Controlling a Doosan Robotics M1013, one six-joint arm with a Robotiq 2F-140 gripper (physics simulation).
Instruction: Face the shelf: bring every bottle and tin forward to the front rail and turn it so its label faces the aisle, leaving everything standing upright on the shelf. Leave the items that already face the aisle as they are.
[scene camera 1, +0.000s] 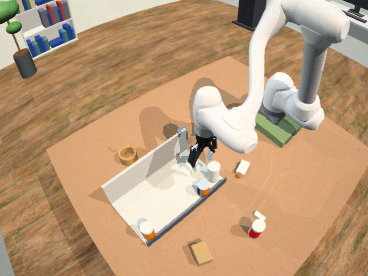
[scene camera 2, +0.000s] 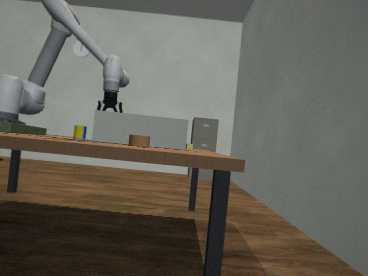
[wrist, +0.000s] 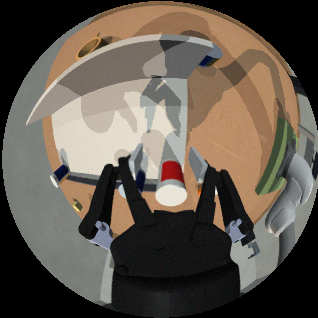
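Where they show: gripper, fingertip midpoint: (scene camera 1: 201, 165) (wrist: 165, 151); arm's base, origin of the base link: (scene camera 1: 272, 110) (wrist: 286, 160).
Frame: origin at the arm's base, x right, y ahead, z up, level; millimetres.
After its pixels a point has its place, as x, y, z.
The white shelf (scene camera 1: 145, 200) @(-2, 928, -40) (wrist: 90, 117) @(28, 818, -40) has a dark front rail (scene camera 1: 187, 213) @(-177, 818, -30). A white-lidded bottle (scene camera 1: 214, 172) @(-123, 619, 52) (wrist: 171, 182) @(-69, 603, 55) stands upright near the shelf's right end; it shows plain white in scene camera 1 and red in the wrist view. My gripper (scene camera 1: 201, 159) @(-33, 616, 11) is open, with its fingers on either side of this bottle in the wrist view and no grip on it. A blue-and-orange bottle (scene camera 1: 203, 189) @(-150, 705, 29) stands beside it at the rail. Another orange bottle (scene camera 1: 148, 231) @(-181, 1017, 57) (wrist: 60, 175) @(-153, 989, 19) stands at the left front corner, orange towards scene camera 1 and dark blue in the wrist view.
A blue-and-yellow tin (scene camera 2: 80, 132) @(229, 561, -16) (wrist: 209, 60) @(179, 544, -6) stands behind the back panel (scene camera 2: 145, 129) @(112, 856, 34). A red bottle (scene camera 1: 256, 229) @(-451, 672, 45), white piece (scene camera 1: 259, 216) @(-404, 575, -42), white-and-orange item (scene camera 1: 243, 168) @(-164, 450, -25) and tan block (scene camera 1: 201, 252) @(-368, 895, -4) are on the table. A wooden ring-shaped cup (scene camera 1: 127, 156) @(233, 873, -1) (scene camera 2: 139, 140) @(319, 867, -26) is behind the shelf.
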